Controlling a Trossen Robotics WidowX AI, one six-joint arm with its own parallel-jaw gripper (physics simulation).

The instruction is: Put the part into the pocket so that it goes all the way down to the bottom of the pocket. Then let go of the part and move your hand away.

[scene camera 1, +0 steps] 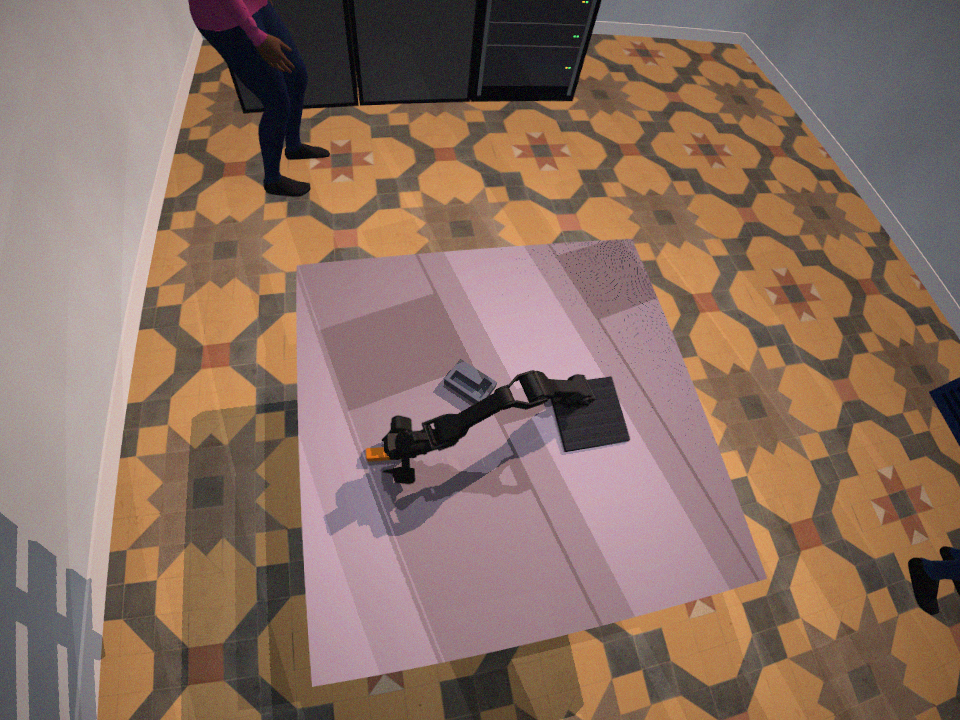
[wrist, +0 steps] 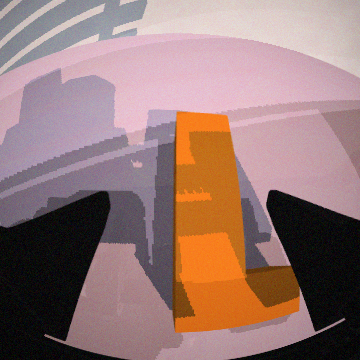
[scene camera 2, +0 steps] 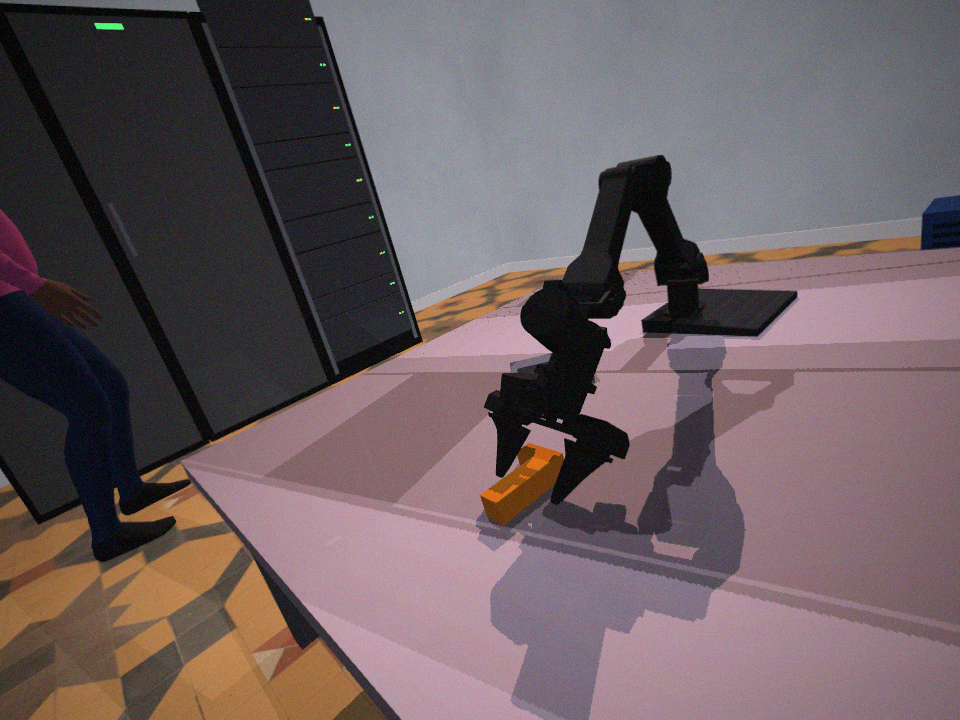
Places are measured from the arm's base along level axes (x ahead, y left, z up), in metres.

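Pixels of known places: gripper, fingertip midpoint: [scene camera 1: 383, 456] [wrist: 189, 198] [scene camera 2: 524, 489]; arm's base, origin of the base link: [scene camera 1: 574, 398] [scene camera 2: 683, 310].
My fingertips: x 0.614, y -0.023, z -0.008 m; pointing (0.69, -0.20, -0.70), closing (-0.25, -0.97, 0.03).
Ahead of a thing's pixels: the offset from my fingertips to its top centre. Level surfaces: height alone.
The orange L-shaped part {0.013 m back, 0.019 m right, 0.016 m up} [scene camera 1: 376, 454] [scene camera 2: 521, 486] [wrist: 209, 220] lies on the pink table top, its long arm pointing away from the robot base and its short leg to the right in the wrist view. My gripper [scene camera 1: 393, 451] [scene camera 2: 528, 488] [wrist: 189, 198] is open and low over the part, with a finger on either side of it and nothing gripped. In the wrist view the right finger overlaps the end of the short leg; whether they touch is unclear. The grey block with the pocket {0.322 m back, 0.136 m right, 0.021 m up} [scene camera 1: 469, 381] stands apart, beside the arm; in scene camera 2 the arm mostly hides it.
The arm's black base plate [scene camera 1: 595, 430] [scene camera 2: 763, 311] is on the table {0.015 m down} [scene camera 1: 496, 604] [scene camera 2: 814, 620]. A person in a pink top [scene camera 1: 271, 100] [scene camera 2: 54, 372] stands on the floor past the table edge. Dark cabinets [scene camera 1: 414, 50] [scene camera 2: 147, 232] stand behind. Arm shadows fall around the part.
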